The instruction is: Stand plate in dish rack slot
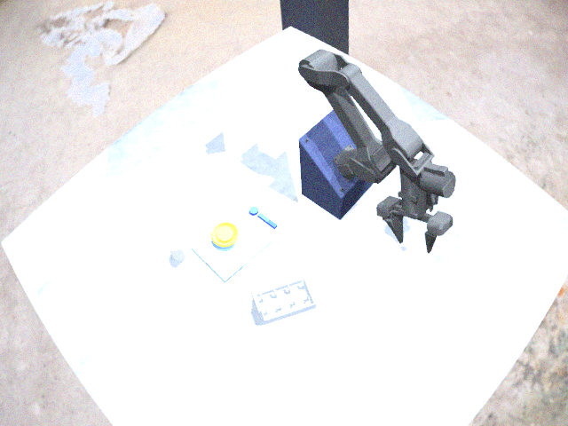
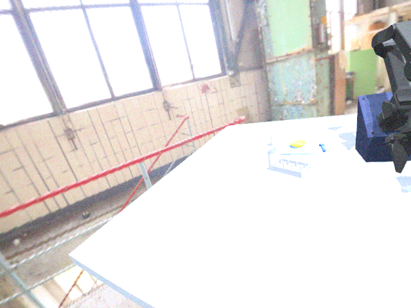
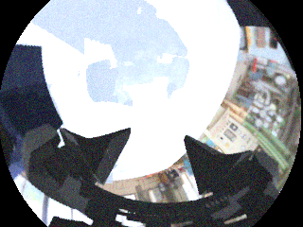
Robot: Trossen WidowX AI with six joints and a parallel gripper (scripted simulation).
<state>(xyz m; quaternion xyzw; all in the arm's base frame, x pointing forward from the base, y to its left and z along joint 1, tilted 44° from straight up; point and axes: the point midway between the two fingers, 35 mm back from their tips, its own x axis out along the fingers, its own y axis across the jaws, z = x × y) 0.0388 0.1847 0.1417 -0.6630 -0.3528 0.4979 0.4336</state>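
Now: gripper tip 38 cm to the left of the yellow plate, 24 cm short of it and 5 cm above it. From my gripper tip the other things lie so: pale cup (44 cm to the right, 35 cm ahead, 5 cm below); then blue spoon (36 cm to the right, 14 cm ahead, 7 cm below); then dish rack (27 cm ahead, 16 cm to the right, 5 cm below).
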